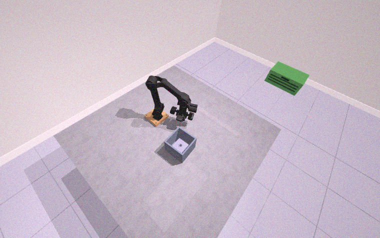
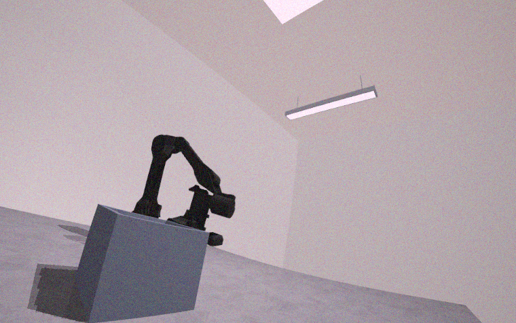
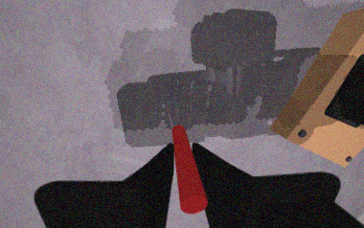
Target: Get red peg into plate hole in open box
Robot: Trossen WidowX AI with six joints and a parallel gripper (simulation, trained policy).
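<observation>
Right now the plate is 15 cm ahead of my gripper tip, 22 cm to the right of it and 1 cm above it. Round my gripper tip: red peg (1 cm above).
</observation>
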